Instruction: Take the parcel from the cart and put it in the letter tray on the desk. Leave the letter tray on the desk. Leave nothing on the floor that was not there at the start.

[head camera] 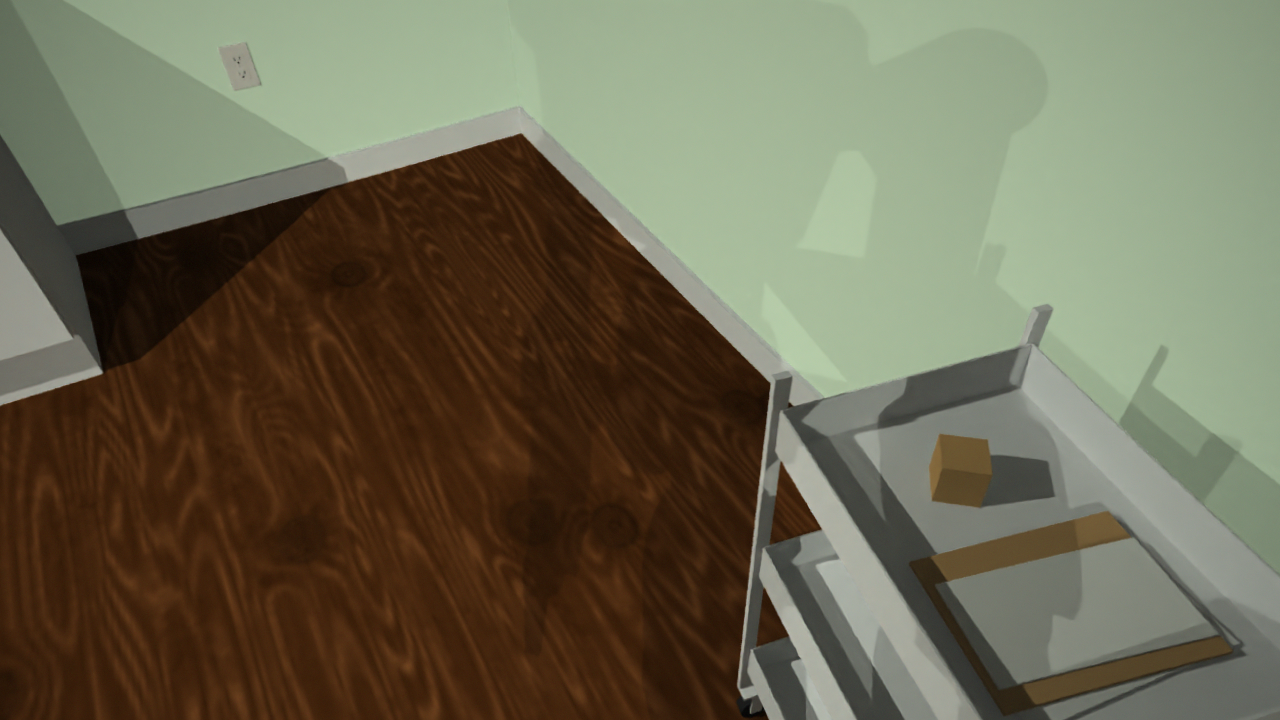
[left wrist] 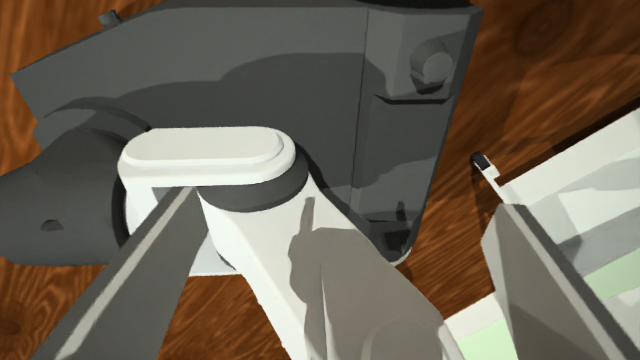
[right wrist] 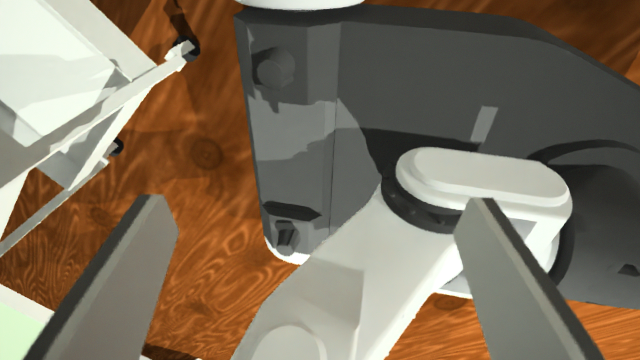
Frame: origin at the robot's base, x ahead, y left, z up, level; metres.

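Where they show: left gripper, fingertip midpoint: [left wrist: 342, 214]; right gripper, fingertip midpoint: [right wrist: 317, 215].
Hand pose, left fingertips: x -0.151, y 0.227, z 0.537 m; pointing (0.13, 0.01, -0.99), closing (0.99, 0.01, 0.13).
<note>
Each offset is from my left fingertips to the top centre of the thing. Level surfaces: height alone.
A small tan box-shaped parcel @(dy -0.249, dx +0.739, dz +0.183 m) [head camera: 960, 471] sits on the top tray of the white three-level cart [head camera: 832, 497] [left wrist: 575, 155] [right wrist: 110, 40], towards its far end in the head view. The cart stands at the lower right there, beside the green wall. My left gripper [left wrist: 342, 214] is open with nothing between its fingers. My right gripper [right wrist: 317, 215] is open and empty too. Both are away from the parcel, which does not show in the wrist views. The letter tray does not show. I cannot tell whether the furniture at the left is the desk.
A flat grey-white thing with brown strips @(dy -0.372, dx +0.622, dz +0.140 m) [head camera: 1074, 608] lies on the cart's top tray, nearer than the parcel. A white piece of furniture [head camera: 26, 304] stands at the left edge. Brown wooden floor @(dz -0.536 m) [head camera: 402, 402] lies between it and the cart. Walls meet in a corner behind.
</note>
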